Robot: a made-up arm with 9 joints.
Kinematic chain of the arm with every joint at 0, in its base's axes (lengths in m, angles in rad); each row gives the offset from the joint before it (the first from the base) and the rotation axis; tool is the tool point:
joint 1: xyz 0 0 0.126 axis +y
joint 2: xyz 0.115 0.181 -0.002 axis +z
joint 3: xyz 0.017 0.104 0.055 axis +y
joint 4: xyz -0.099 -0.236 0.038 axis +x
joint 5: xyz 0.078 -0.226 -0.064 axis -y
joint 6: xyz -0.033 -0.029 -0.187 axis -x
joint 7: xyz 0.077 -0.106 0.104 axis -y
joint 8: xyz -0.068 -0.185 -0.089 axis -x
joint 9: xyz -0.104 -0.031 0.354 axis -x
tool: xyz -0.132 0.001 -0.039
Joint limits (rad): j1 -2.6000..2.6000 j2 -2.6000..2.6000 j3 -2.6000..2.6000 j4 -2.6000..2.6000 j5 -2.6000..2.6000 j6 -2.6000..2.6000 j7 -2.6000..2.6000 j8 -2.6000..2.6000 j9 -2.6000..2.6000
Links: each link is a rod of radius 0.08 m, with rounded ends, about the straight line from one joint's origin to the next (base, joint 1, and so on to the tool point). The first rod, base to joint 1, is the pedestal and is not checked.
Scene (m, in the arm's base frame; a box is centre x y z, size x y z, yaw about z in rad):
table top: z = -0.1
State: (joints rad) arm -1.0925 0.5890 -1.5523 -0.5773 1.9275 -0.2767 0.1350 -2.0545 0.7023
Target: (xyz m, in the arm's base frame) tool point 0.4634 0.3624 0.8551
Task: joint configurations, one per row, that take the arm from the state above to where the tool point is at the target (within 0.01 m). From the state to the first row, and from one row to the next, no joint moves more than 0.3 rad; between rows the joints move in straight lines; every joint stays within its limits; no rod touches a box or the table.
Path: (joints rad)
1: -0.9164 0.6391 -1.4085 -0.5132 1.8312 -0.5098 0.1484 -2.1909 0.7112
2: -0.7404 0.6893 -1.2648 -0.4491 1.7348 -0.7430 0.1618 -2.3273 0.7202
3: -0.5643 0.7394 -1.1210 -0.3850 1.6385 -0.9761 0.1753 -2.4636 0.7291
4: -0.3882 0.7896 -0.9773 -0.3208 1.5421 -1.2093 0.1887 -2.6000 0.7380

